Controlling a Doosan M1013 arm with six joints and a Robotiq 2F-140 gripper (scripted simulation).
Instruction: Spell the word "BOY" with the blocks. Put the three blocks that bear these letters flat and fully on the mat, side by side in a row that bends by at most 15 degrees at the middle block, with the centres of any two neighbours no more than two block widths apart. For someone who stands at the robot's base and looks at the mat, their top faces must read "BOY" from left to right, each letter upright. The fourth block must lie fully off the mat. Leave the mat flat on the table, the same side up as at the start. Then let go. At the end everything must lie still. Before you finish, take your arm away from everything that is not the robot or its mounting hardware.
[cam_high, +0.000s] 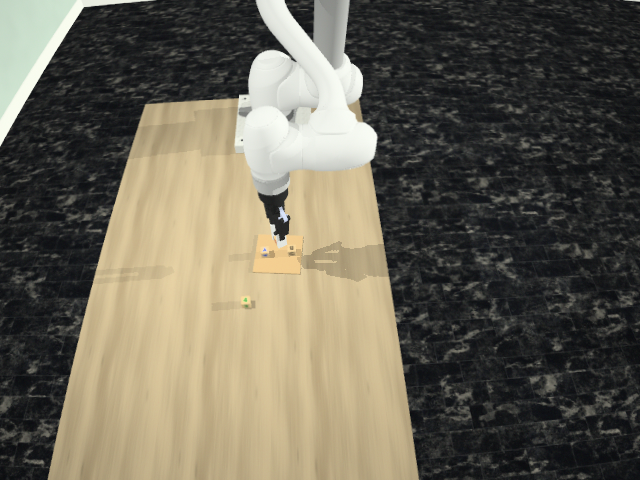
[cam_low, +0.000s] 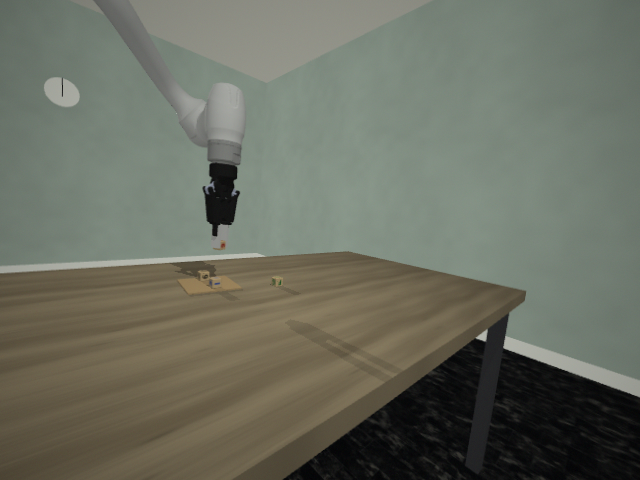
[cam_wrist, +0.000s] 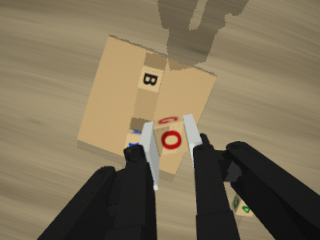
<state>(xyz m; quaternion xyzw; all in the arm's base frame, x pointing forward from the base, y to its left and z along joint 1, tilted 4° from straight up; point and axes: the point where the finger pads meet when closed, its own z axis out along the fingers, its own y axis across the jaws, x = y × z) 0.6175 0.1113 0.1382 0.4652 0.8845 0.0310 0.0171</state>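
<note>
The tan square mat lies 140 mm below my hand, 30 mm behind it and 10 mm to the right of it.
</note>
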